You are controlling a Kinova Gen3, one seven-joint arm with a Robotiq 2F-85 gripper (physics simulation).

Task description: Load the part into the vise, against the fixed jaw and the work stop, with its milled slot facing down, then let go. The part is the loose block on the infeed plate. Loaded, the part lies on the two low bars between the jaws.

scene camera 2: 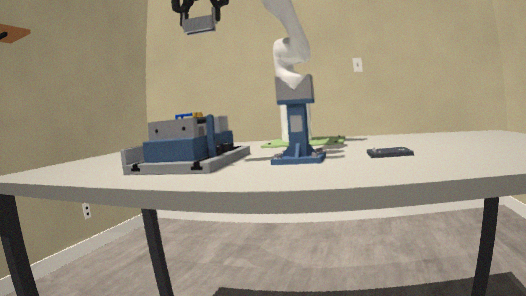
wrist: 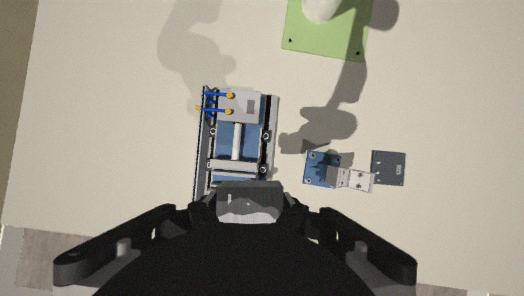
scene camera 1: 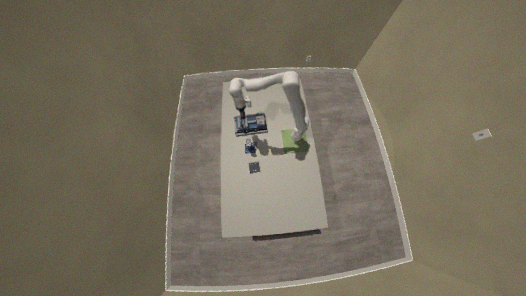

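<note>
The part, a grey metal block, is held between the fingers of my gripper. In scene camera 2 it hangs well above the vise, slightly tilted in the picture. In the wrist view the block covers the near end of the vise, so part of the space there is hidden. The vise has grey jaws on a blue body. Which way the milled slot faces I cannot tell. The two low bars and the work stop are not clearly visible.
A blue stand with a grey V-shaped top stands beside the vise. A dark plate lies past it. The arm's green base plate lies farther back.
</note>
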